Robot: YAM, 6 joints.
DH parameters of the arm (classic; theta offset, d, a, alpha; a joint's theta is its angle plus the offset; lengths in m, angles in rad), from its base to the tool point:
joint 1: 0 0.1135 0.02 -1.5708
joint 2: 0 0 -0.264 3.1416
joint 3: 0.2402 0 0.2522 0
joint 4: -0.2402 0 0.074 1.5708
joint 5: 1.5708 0 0 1.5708
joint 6: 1.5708 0.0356 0 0
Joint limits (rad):
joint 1: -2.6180..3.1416
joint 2: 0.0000..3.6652
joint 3: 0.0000..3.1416
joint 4: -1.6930..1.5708
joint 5: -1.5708..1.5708
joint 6: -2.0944..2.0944
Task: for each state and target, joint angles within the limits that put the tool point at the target. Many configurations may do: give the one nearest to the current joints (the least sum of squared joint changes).
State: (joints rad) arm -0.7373 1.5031 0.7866 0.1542 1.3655 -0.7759
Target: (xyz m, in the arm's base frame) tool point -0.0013 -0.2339 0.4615
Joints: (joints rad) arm -1.4265 1.1632 1.2399 0.2639 1.3742 -0.7759
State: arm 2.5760 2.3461 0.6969 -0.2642 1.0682 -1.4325
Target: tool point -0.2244 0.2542 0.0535
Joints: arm 2.3873 2.1231 0.9869 -0.1942 1.0912 -1.4325
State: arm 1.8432 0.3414 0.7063 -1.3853 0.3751 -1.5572
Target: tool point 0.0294 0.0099 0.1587
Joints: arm 1.4538 0.2585 0.3135 -1.5506 0.9071 -1.5572
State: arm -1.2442 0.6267 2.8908 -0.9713 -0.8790 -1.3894
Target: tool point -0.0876 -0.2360 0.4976
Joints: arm -2.0224 1.4776 2.0406 -1.2083 -0.7464 -1.3894
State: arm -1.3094 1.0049 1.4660 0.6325 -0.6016 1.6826
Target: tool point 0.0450 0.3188 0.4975
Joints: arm -1.6414 0.1910 1.6123 0.7703 -0.6801 1.6826
